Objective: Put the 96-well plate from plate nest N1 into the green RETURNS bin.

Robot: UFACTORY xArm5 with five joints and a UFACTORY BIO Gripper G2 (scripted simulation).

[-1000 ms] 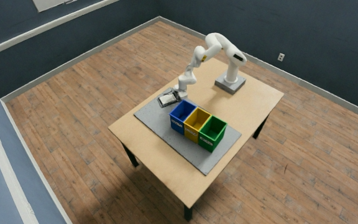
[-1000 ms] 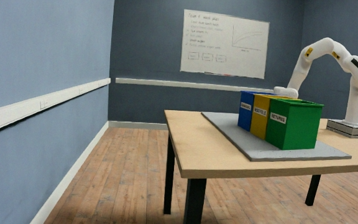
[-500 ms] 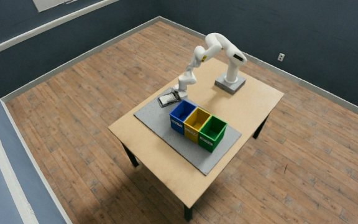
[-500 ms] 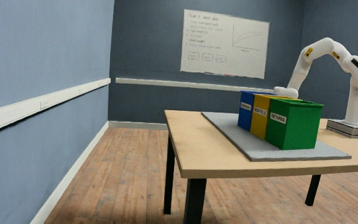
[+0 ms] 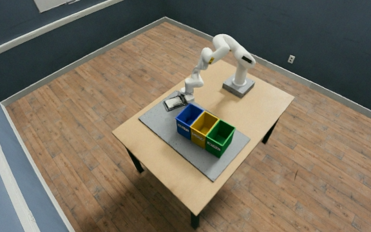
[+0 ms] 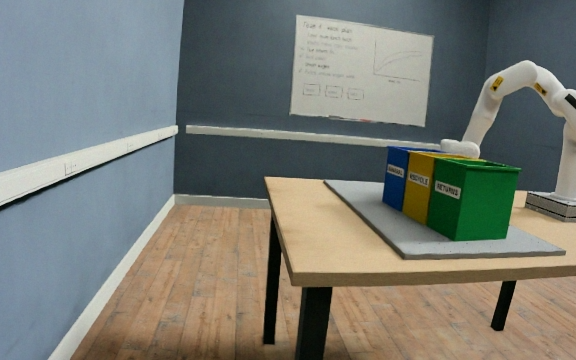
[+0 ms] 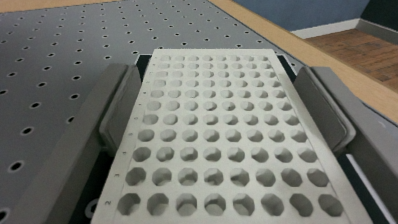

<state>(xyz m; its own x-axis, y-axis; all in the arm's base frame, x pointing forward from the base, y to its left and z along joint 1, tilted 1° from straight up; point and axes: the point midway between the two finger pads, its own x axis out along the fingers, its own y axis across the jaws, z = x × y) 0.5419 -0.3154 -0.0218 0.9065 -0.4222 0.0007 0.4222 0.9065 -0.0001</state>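
My gripper is now 1 cm above the white 96-well plate. Also, from my hand: blue bin: 28 cm to the left, 12 cm ahead, 6 cm above; yellow bin: 41 cm to the left, 11 cm ahead, 6 cm above; dark plate nest N1: 2 cm below.
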